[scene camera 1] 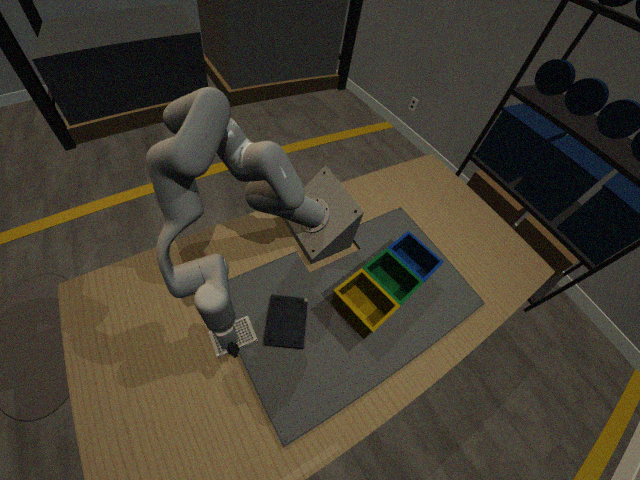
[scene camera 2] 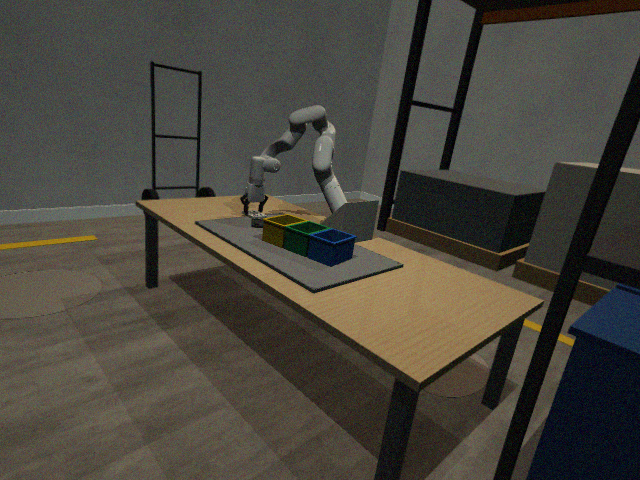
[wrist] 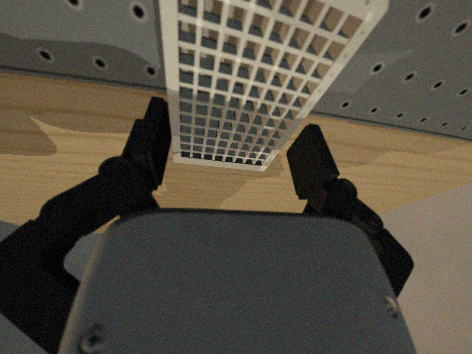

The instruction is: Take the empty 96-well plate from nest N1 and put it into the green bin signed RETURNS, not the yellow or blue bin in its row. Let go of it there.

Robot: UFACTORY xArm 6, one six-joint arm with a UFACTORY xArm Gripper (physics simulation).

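Seen in the pictures: gripper, fingertip midpoint: (scene camera 2: 253,212) (wrist: 237,129); arm's base, origin of the base link: (scene camera 1: 314,215) (scene camera 2: 343,216).
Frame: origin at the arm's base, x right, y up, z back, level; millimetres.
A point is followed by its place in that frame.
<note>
The white 96-well plate (scene camera 1: 245,331) @[y -79, x 400, z -217 mm] (wrist: 240,75) @[y -79, x 419, z -205 mm] lies across the left edge of the grey mat, partly over the wood. Its openings look empty. No N1 label is readable. My gripper (scene camera 1: 232,349) @[y -75, x 451, z -208 mm] (scene camera 2: 253,211) @[y -75, x 451, z -208 mm] (wrist: 237,129) @[y -75, x 451, z -208 mm] is open, pointing down at the plate. In the wrist view one black finger is on each side of the plate's near end, with a gap on both sides. The green bin (scene camera 1: 392,272) @[y -58, x -126, z -316 mm] (scene camera 2: 297,240) @[y -33, x -92, z -418 mm] stands in the middle of the row, between the yellow bin (scene camera 1: 362,304) @[y -85, x 33, z -343 mm] (scene camera 2: 272,233) @[y -42, x 47, z -431 mm] and the blue bin (scene camera 1: 413,259) @[y -80, x -254, z -316 mm] (scene camera 2: 330,251) @[y -29, x -258, z -401 mm]. No RETURNS sign is readable.
A flat dark block (scene camera 1: 285,321) @[y -79, x 280, z -254 mm] lies on the grey mat (scene camera 1: 330,397) @[y -90, x 293, z -512 mm] (scene camera 2: 310,281) @[y -90, x -321, z -572 mm] between the plate and the yellow bin. The arm's grey pedestal (scene camera 1: 330,211) @[y 40, x -36, z -37 mm] (scene camera 2: 359,219) @[y 15, x -104, z -11 mm] stands behind the bins. The wooden table (scene camera 1: 155,413) @[y -104, x 721, z -285 mm] (scene camera 2: 439,310) @[y -104, x -704, z -339 mm] extends around the mat.
</note>
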